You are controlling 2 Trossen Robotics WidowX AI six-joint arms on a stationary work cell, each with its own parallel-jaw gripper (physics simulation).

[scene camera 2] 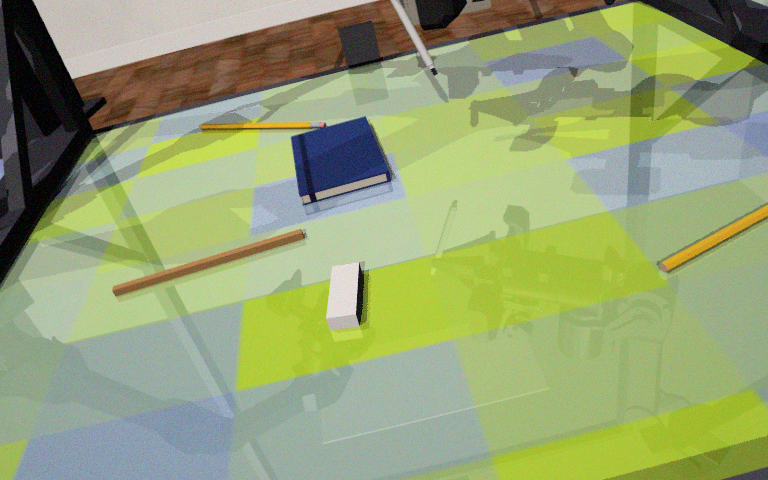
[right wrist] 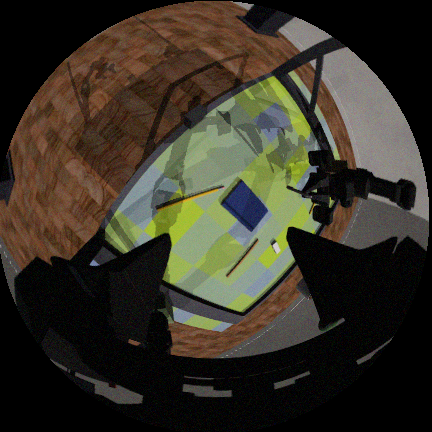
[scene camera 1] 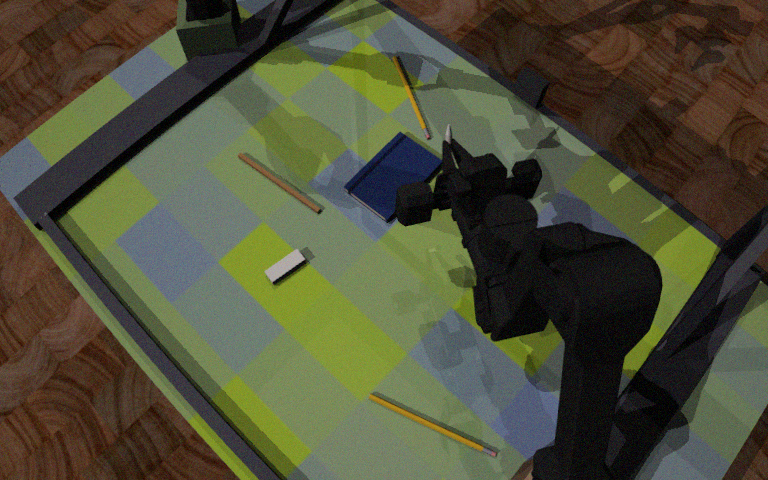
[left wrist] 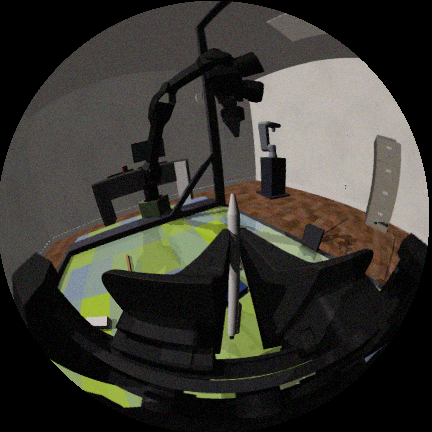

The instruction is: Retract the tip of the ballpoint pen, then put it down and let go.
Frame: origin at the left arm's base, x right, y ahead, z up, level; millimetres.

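Seen in the pictures: left gripper, fingertip midpoint: (right wrist: 302, 193) (scene camera 1: 447, 141) (left wrist: 233, 233); right gripper, fingertip midpoint: (right wrist: 230, 236) (left wrist: 235, 127); right arm's base, origin of the base link: (right wrist: 155, 317) (scene camera 1: 204, 6) (left wrist: 152, 198).
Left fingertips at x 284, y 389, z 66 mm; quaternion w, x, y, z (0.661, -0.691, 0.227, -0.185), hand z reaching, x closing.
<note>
A point is followed by its place in that frame.
My left gripper (scene camera 1: 448, 149) {x 284, y 389, z 66 mm} (left wrist: 233, 233) {x 284, y 389, z 66 mm} is shut on the white-grey ballpoint pen (scene camera 1: 448, 134) {x 282, y 389, z 83 mm} (scene camera 2: 415, 36) {x 262, y 368, z 11 mm} (left wrist: 233, 280) {x 271, y 374, z 39 mm}, with the fingers on either side of its barrel. The pen is held slantwise above the table. In the left wrist view its cone-shaped end points up past the fingertips; the other end, with a small dark piece, hangs below. In scene camera 2 a dark end points down, apart from the table. Whether the writing point is out is too small to tell. My right gripper (right wrist: 230, 236) {x 437, y 549, z 175 mm} (left wrist: 235, 127) {x 437, y 549, z 175 mm} is open and empty, high above the far side.
A blue notebook (scene camera 1: 394, 175) {x 272, y 468, z -92 mm} (scene camera 2: 341, 158) {x 257, y 467, z -92 mm} (right wrist: 245, 205) {x 284, y 470, z -92 mm} lies near the left gripper. A yellow pencil (scene camera 1: 411, 96) {x 417, y 552, z -97 mm} (scene camera 2: 257, 125) {x 418, y 559, z -99 mm}, another yellow pencil (scene camera 1: 430, 423) {x 10, y 181, z -97 mm}, a brown stick (scene camera 1: 280, 182) {x 146, y 600, z -97 mm} (scene camera 2: 209, 262) {x 142, y 604, z -99 mm} and a white eraser (scene camera 1: 286, 266) {x 48, y 488, z -92 mm} (scene camera 2: 344, 294) {x 41, y 491, z -92 mm} lie on the checkered table. Dark frame beams (scene camera 1: 121, 134) {x 30, y 876, z -84 mm} border it.
</note>
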